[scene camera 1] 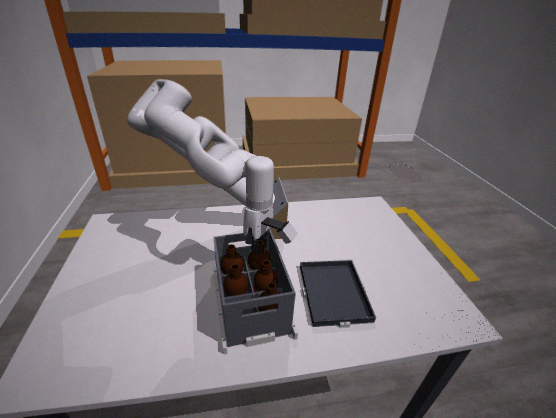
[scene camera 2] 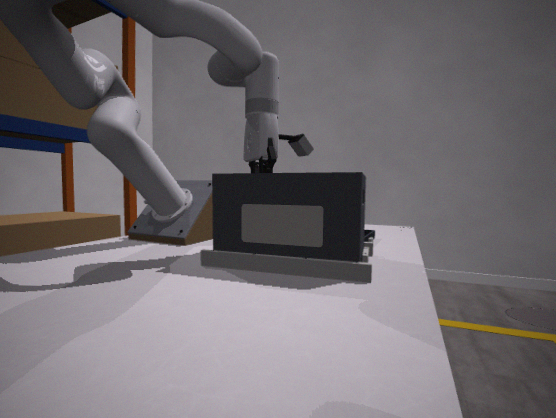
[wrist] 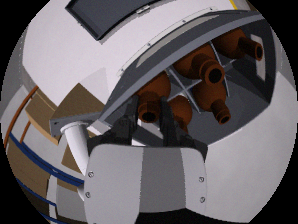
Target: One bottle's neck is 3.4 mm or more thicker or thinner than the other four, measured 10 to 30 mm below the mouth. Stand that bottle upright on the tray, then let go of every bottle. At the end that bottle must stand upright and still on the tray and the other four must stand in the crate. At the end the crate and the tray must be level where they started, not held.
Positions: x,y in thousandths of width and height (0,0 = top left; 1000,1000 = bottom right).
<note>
In view: the gripper (scene camera 1: 467,597), a dark grey crate (scene camera 2: 560,516) and a flat tray (scene camera 1: 607,707).
The dark grey crate also shows in scene camera 1 (scene camera 1: 429,783) and in the wrist view (wrist: 837,426).
</note>
